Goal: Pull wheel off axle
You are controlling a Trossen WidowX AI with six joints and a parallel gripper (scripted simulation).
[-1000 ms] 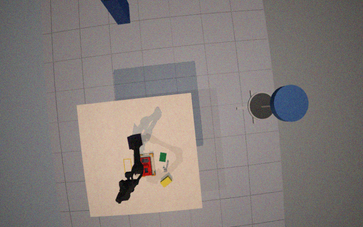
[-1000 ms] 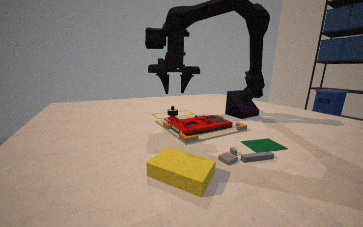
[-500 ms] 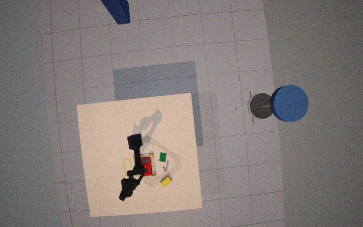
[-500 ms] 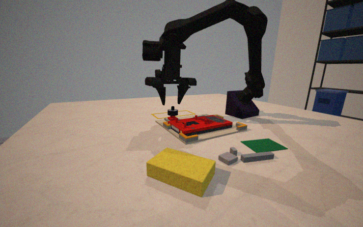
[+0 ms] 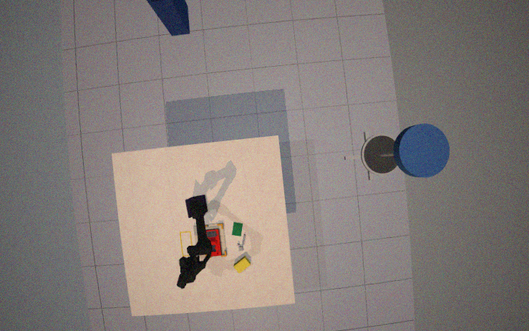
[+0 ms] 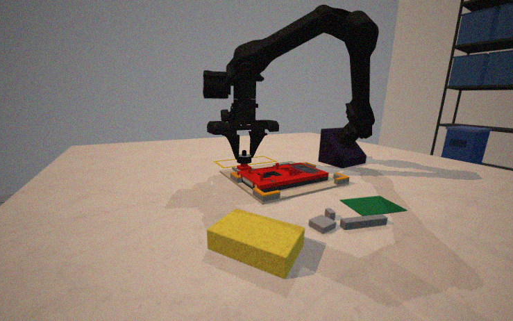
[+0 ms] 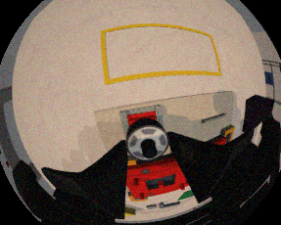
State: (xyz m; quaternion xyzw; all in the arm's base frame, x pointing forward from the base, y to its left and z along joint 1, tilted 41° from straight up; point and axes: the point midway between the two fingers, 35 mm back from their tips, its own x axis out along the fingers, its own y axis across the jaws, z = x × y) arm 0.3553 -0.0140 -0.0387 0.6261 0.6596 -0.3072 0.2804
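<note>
The black wheel lies right at my gripper tip. Also, from my gripper tip: green square: 130 mm behind, 300 mm to the left, 40 mm below; yellow block: 140 mm ahead, 310 mm to the left, 20 mm below.
</note>
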